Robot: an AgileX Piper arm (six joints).
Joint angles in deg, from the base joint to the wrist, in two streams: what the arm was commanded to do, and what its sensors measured. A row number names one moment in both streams.
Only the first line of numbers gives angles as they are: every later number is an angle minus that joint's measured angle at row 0.
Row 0, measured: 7.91, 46.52, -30.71, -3.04, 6.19, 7.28
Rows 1 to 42, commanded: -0.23, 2.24, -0.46, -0.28, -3.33, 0.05; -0.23, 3.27, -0.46, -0.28, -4.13, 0.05; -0.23, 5.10, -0.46, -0.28, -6.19, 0.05; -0.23, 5.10, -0.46, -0.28, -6.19, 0.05; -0.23, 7.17, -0.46, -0.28, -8.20, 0.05; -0.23, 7.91, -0.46, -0.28, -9.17, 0.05; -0.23, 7.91, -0.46, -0.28, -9.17, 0.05; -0.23, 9.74, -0.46, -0.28, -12.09, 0.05; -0.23, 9.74, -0.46, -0.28, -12.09, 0.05; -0.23, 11.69, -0.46, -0.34, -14.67, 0.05; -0.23, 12.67, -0.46, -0.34, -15.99, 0.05; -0.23, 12.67, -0.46, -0.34, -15.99, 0.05; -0.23, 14.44, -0.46, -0.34, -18.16, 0.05; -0.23, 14.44, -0.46, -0.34, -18.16, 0.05; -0.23, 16.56, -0.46, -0.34, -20.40, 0.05; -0.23, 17.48, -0.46, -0.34, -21.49, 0.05; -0.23, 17.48, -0.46, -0.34, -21.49, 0.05; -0.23, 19.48, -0.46, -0.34, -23.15, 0.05; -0.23, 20.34, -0.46, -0.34, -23.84, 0.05; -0.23, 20.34, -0.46, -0.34, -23.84, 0.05; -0.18, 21.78, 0.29, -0.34, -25.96, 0.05; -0.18, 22.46, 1.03, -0.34, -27.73, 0.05; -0.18, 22.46, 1.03, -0.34, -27.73, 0.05; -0.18, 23.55, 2.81, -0.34, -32.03, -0.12; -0.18, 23.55, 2.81, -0.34, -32.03, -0.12; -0.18, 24.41, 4.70, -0.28, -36.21, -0.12; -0.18, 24.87, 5.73, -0.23, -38.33, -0.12; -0.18, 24.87, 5.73, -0.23, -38.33, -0.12; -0.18, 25.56, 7.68, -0.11, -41.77, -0.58; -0.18, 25.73, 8.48, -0.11, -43.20, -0.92; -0.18, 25.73, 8.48, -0.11, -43.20, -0.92; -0.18, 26.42, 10.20, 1.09, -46.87, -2.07; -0.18, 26.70, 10.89, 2.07, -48.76, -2.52; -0.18, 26.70, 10.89, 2.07, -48.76, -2.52; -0.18, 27.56, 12.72, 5.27, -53.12, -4.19; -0.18, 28.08, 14.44, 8.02, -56.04, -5.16; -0.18, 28.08, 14.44, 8.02, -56.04, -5.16; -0.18, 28.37, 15.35, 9.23, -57.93, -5.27; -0.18, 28.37, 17.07, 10.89, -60.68, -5.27; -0.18, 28.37, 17.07, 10.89, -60.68, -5.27; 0.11, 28.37, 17.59, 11.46, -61.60, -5.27; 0.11, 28.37, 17.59, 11.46, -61.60, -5.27
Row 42, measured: 0.05, 28.54, 16.67, 10.03, -58.27, -4.53
